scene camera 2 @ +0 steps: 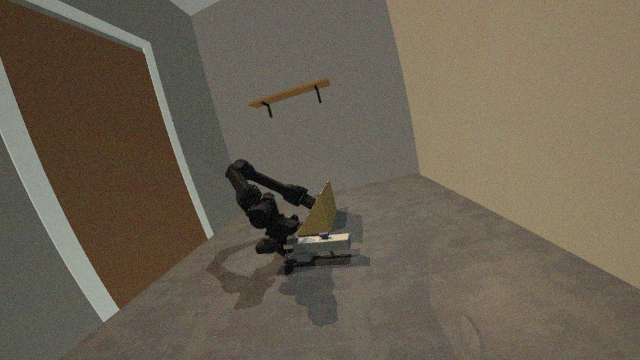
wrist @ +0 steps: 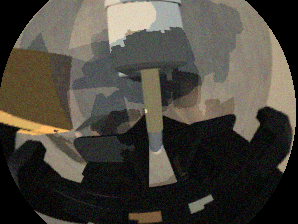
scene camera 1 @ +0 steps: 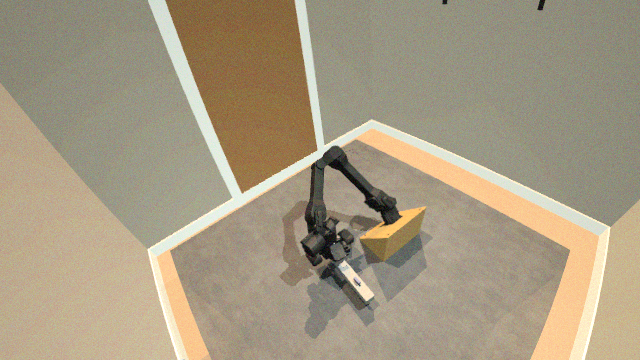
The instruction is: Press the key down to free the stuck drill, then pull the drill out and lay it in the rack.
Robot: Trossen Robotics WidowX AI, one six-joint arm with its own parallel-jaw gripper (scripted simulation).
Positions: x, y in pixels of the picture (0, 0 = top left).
gripper: scene camera 2; wrist 150, 117; scene camera 1
same spot on gripper: (scene camera 1: 336, 250) = (scene camera 2: 286, 221)
